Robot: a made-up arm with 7 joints. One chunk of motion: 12 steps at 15 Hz.
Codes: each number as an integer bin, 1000 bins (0 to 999) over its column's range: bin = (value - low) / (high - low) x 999, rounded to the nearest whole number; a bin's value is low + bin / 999 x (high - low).
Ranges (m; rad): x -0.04..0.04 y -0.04..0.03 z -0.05..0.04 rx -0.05..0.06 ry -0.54..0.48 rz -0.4..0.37
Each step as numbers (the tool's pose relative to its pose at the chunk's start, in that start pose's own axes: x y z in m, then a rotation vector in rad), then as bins.
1 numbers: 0.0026 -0.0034 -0.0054 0.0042 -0.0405 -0.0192
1 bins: 532 522 495 492 489 494
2 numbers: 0.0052 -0.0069 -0.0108 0.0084 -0.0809 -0.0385
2 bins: 564 472 435 530 450 469
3 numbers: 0.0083 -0.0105 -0.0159 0.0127 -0.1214 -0.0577
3 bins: 603 421 379 569 410 444
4 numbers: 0.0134 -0.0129 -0.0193 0.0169 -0.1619 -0.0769
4 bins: 667 387 341 608 370 419
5 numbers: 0.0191 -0.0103 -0.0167 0.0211 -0.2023 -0.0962
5 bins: 738 424 370 646 331 394
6 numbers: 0.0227 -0.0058 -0.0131 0.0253 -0.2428 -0.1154
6 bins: 783 488 410 684 291 369
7 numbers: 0.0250 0.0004 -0.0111 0.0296 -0.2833 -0.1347
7 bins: 812 577 432 723 251 344
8 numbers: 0.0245 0.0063 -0.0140 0.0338 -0.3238 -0.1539
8 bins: 805 661 400 761 212 319
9 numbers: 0.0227 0.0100 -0.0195 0.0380 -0.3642 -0.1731
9 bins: 783 714 339 799 172 294
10 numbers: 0.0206 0.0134 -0.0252 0.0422 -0.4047 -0.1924
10 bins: 757 762 275 837 133 269
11 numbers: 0.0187 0.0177 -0.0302 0.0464 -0.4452 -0.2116
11 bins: 733 823 220 875 93 244
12 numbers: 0.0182 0.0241 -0.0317 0.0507 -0.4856 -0.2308
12 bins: 727 915 203 915 53 220
